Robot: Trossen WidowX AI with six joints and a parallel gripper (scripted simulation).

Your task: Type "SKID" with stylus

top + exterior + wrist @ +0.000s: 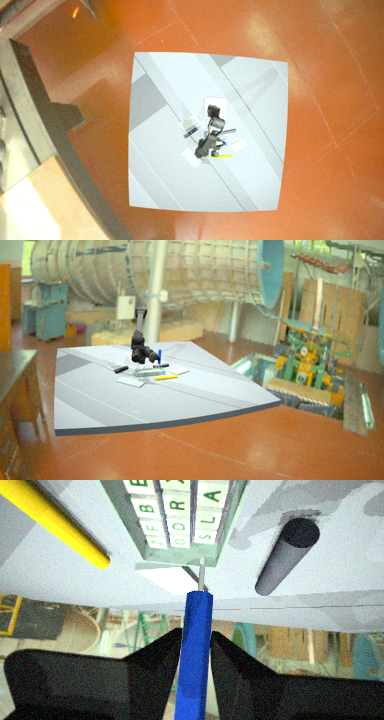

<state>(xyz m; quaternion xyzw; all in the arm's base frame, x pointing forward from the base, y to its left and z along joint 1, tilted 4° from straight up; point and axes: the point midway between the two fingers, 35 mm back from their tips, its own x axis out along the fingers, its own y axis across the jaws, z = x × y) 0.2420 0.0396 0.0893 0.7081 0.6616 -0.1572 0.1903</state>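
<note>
The white stick is 90 mm behind my gripper tip, 80 mm to the right of it and 80 mm below it. The rest, counted from my gripper tip: blue stylus: 10 mm below; yellow cylinder: 120 mm ahead, 80 mm below; card: 130 mm to the left, 80 mm below, 40 mm ahead.
</note>
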